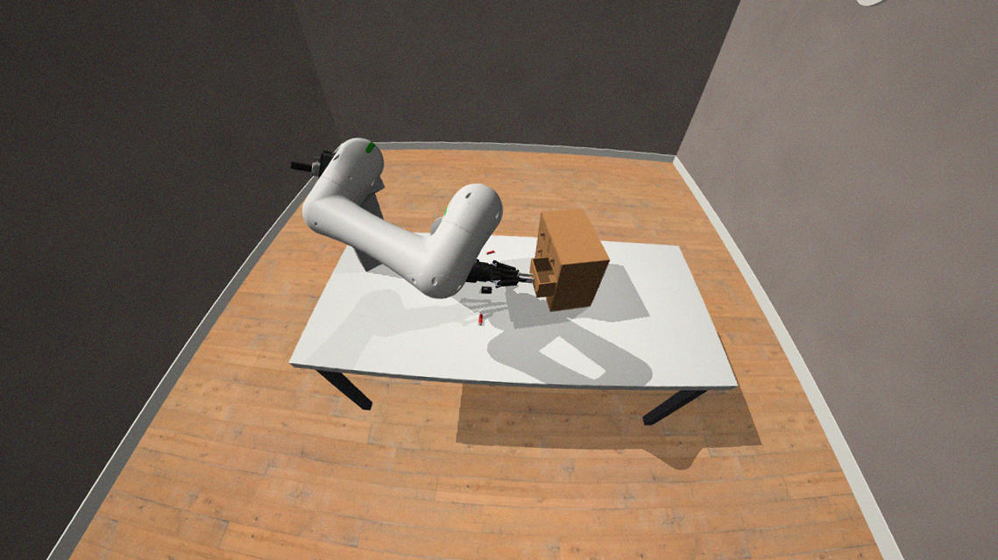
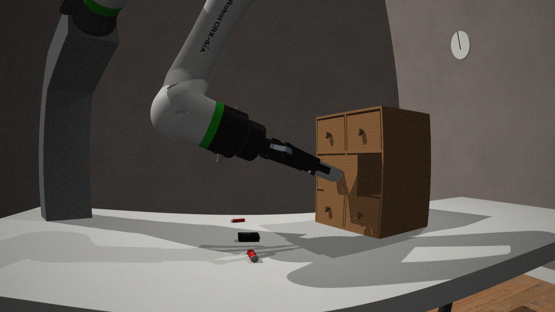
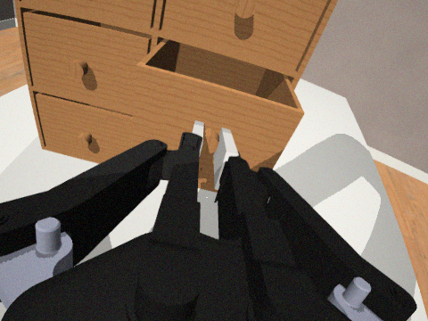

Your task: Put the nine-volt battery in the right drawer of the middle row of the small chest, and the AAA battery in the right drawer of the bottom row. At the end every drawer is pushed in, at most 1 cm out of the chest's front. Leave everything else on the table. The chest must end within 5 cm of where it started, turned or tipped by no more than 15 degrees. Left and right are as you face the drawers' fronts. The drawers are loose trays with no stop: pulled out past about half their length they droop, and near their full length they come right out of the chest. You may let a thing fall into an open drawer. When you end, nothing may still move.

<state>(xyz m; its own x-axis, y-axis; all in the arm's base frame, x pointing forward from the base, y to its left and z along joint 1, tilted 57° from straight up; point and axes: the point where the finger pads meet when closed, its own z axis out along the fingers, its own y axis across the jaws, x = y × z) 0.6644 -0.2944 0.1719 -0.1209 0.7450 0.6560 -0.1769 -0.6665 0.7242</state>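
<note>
Right now my hand is 13 cm past the black nine-volt battery, 10 cm to the right of it and 15 cm above it. The rest, counted from my hand: red AAA battery (4 cm behind, 33 cm to the left, 15 cm below).
</note>
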